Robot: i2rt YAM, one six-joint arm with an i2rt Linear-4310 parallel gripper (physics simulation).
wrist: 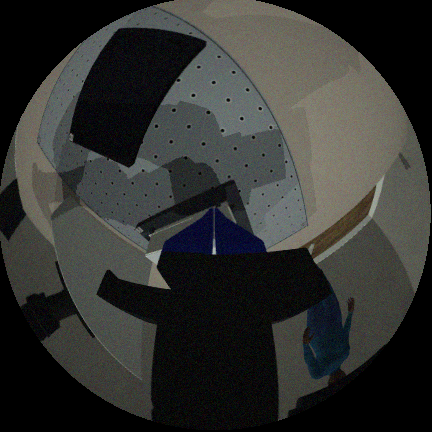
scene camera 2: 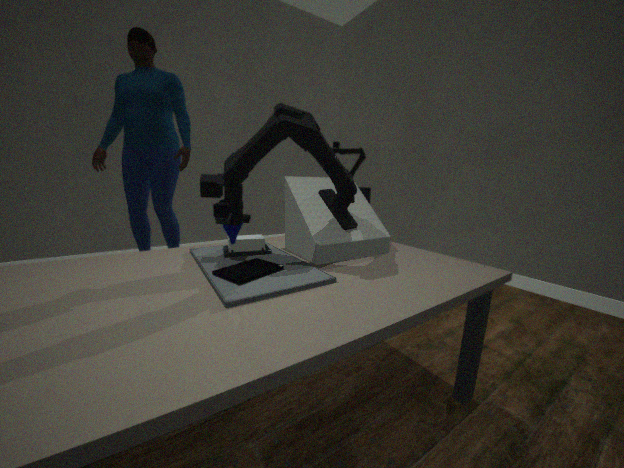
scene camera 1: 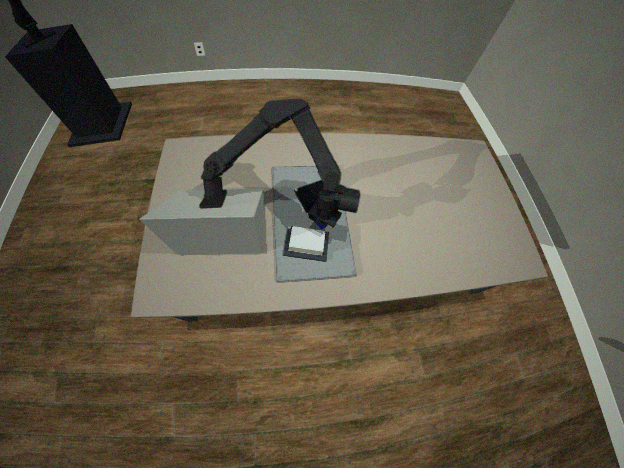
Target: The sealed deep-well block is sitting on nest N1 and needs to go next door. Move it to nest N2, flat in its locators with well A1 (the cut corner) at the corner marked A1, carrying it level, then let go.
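Note:
The white-topped deep-well block sits in a dark framed nest, apparently N1. The other dark nest, apparently N2, is bare and turned at an angle; the arm partly covers it in scene camera 1. A small pale mark shows at one of its corners in the wrist view. My gripper is shut, its blue fingertips together with nothing between them, close beside the block's edge. The fingers hide much of the block in the wrist view. The cut corner cannot be made out.
Both nests are on a grey perforated board on the table. A pale wedge-shaped base carries the arm beside the board. A person stands beyond the table.

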